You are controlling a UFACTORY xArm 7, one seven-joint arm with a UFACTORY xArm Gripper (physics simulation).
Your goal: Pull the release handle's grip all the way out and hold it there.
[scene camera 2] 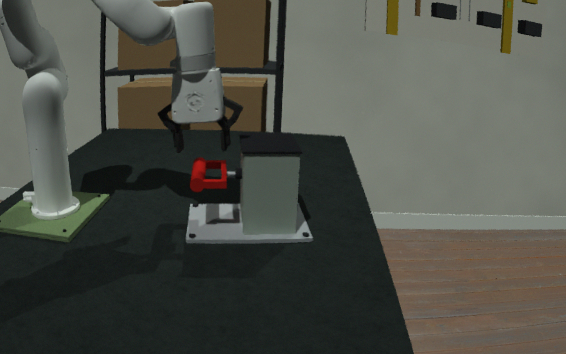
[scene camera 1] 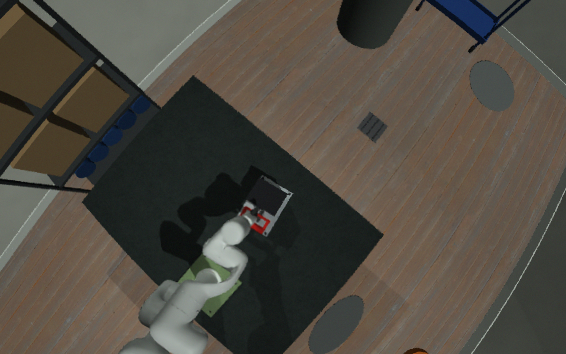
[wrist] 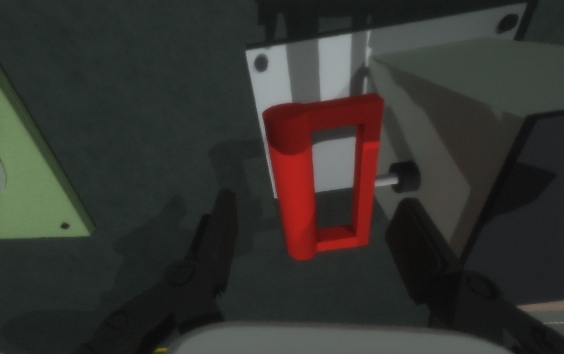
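Observation:
The red release handle point(scene camera 1: 266, 224) point(scene camera 2: 198, 175) point(wrist: 297, 195) is a rectangular loop with a thick round grip bar on the side away from the housing. A short metal rod point(scene camera 2: 231, 174) point(wrist: 385, 180) joins it to a black collar point(wrist: 406, 176) on the grey-green housing point(scene camera 2: 271, 194) point(wrist: 430, 145). My gripper point(scene camera 2: 202, 149) point(wrist: 314, 213) is open and empty, pointing down. Its fingertips stand above the handle in scene camera 2, and the handle shows between them in the wrist view. In scene camera 1 the arm partly hides the handle.
The housing has a dark top point(scene camera 1: 270, 196) point(scene camera 2: 270, 144) and stands on a pale base plate point(scene camera 2: 215, 236) point(wrist: 272, 85) with bolts at its corners. The arm's green mount point(scene camera 1: 212, 305) point(scene camera 2: 70, 232) point(wrist: 30, 200) is on the same dark mat point(scene camera 1: 165, 130) point(scene camera 2: 225, 310). A shelf rack point(scene camera 2: 281, 75) with boxes stands behind.

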